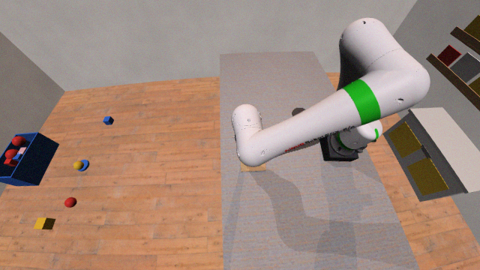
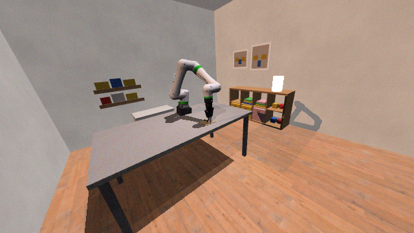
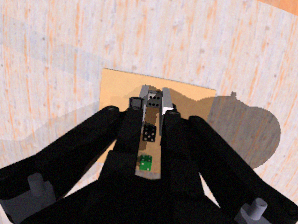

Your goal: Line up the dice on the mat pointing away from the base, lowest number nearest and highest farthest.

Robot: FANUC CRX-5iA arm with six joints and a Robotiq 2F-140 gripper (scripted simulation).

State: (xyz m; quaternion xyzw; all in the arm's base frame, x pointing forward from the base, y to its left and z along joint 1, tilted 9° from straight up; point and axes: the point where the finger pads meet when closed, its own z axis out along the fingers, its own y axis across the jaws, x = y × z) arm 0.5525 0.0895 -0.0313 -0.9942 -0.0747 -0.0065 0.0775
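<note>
My hand is 3 cm above the white die. Round my hand: black die 5 cm behind, 3 cm below, 1 cm to the right; then green die 9 cm behind, 3 cm below, 1 cm to the right; then tan mat 5 cm behind, 4 cm below, 1 cm to the right.
</note>
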